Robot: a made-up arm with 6 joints. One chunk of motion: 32 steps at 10 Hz.
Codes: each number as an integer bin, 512 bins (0 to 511) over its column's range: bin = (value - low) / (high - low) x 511, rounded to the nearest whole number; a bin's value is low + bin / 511 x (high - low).
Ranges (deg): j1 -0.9..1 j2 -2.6..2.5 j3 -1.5..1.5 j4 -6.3..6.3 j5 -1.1..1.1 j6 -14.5..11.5
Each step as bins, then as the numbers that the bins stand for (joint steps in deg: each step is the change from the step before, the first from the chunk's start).
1 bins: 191 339 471 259 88 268
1 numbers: -0.190 0.783 1.265 0.086 -0.721 -0.864
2 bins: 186 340 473 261 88 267
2 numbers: -0.208 0.793 1.277 0.136 -0.721 -0.915
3 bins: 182 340 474 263 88 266
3 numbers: -0.223 0.793 1.283 0.185 -0.721 -0.966
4 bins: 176 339 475 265 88 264
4 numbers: -0.246 0.783 1.289 0.234 -0.721 -1.068
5 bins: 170 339 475 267 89 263
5 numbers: -0.268 0.783 1.289 0.284 -0.717 -1.118
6 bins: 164 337 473 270 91 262
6 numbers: -0.290 0.763 1.277 0.358 -0.708 -1.169
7 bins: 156 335 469 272 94 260
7 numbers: -0.320 0.743 1.253 0.407 -0.695 -1.271
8 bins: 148 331 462 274 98 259
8 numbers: -0.350 0.704 1.212 0.456 -0.678 -1.322
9 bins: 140 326 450 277 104 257
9 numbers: -0.379 0.654 1.142 0.530 -0.652 -1.424
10 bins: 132 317 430 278 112 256
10 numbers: -0.409 0.564 1.024 0.555 -0.618 -1.475
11 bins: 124 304 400 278 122 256
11 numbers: -0.439 0.434 0.848 0.555 -0.575 -1.475
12 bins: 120 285 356 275 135 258
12 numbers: -0.454 0.244 0.590 0.481 -0.519 -1.373
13 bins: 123 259 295 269 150 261
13 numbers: -0.443 -0.015 0.232 0.333 -0.454 -1.220
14 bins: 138 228 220 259 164 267
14 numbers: -0.387 -0.324 -0.208 0.086 -0.394 -0.915
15 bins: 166 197 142 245 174 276
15 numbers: -0.283 -0.634 -0.666 -0.259 -0.351 -0.457
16 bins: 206 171 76 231 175 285
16 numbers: -0.134 -0.893 -1.054 -0.604 -0.347 0.001
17 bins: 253 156 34 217 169 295
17 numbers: 0.041 -1.043 -1.300 -0.949 -0.372 0.510
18 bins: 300 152 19 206 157 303
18 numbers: 0.215 -1.083 -1.388 -1.221 -0.424 0.917
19 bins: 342 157 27 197 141 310
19 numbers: 0.372 -1.033 -1.341 -1.442 -0.493 1.273
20 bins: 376 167 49 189 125 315
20 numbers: 0.498 -0.933 -1.212 -1.640 -0.562 1.527
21 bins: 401 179 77 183 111 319
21 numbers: 0.591 -0.814 -1.048 -1.788 -0.622 1.731
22 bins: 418 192 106 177 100 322
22 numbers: 0.654 -0.684 -0.878 -1.936 -0.669 1.884
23 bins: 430 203 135 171 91 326
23 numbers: 0.699 -0.574 -0.707 -2.084 -0.708 2.087
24 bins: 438 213 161 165 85 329
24 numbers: 0.729 -0.474 -0.555 -2.232 -0.734 2.240
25 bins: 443 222 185 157 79 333
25 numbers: 0.747 -0.384 -0.414 -2.429 -0.760 2.443
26 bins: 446 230 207 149 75 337
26 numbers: 0.758 -0.305 -0.285 -2.626 -0.777 2.647
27 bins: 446 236 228 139 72 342
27 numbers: 0.758 -0.245 -0.161 -2.873 -0.790 2.901
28 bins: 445 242 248 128 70 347
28 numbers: 0.755 -0.185 -0.044 -3.144 -0.799 3.156
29 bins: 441 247 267 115 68 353
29 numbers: 0.740 -0.135 0.068 -3.464 -0.807 3.461
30 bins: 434 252 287 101 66 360
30 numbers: 0.714 -0.085 0.185 -3.810 -0.816 3.817
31 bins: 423 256 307 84 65 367
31 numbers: 0.673 -0.045 0.302 -4.229 -0.820 4.173
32 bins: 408 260 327 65 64 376
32 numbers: 0.617 -0.005 0.420 -4.697 -0.824 4.631
